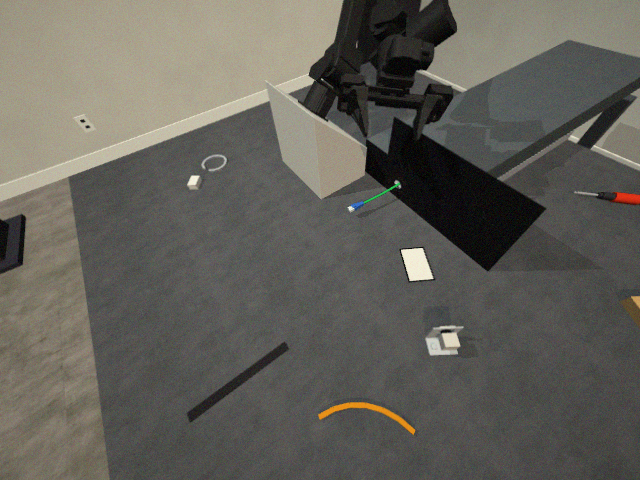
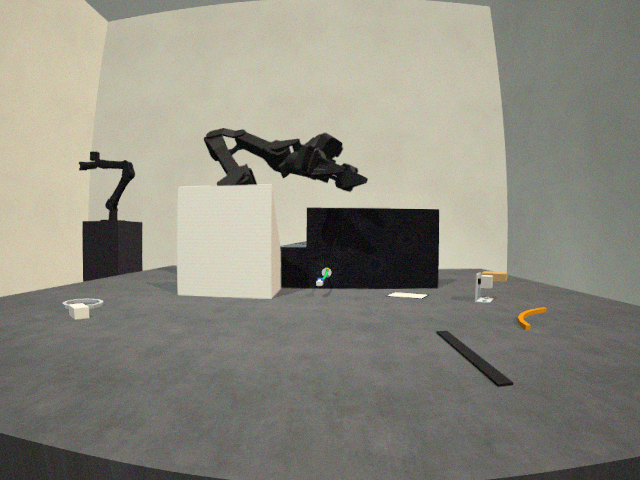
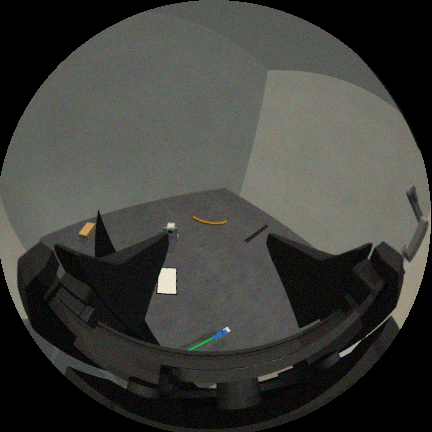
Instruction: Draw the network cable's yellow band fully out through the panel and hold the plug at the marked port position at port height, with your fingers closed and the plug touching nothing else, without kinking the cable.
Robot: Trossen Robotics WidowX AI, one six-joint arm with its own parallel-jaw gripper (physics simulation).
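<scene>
A green cable comes out of a pale round grommet in the black panel. Its blue plug with a clear tip hangs out in front of the panel, near the white box. No yellow band can be made out clearly on the cable. A white rectangle with a black outline lies flat in front of the panel; I cannot tell whether it is the port mark. My gripper is open and empty, above the panel and well above the plug.
A white box stands left of the panel. A small bracket with a pale block, an orange curved strip and a dark bar are farther out. A red-handled screwdriver lies behind the panel.
</scene>
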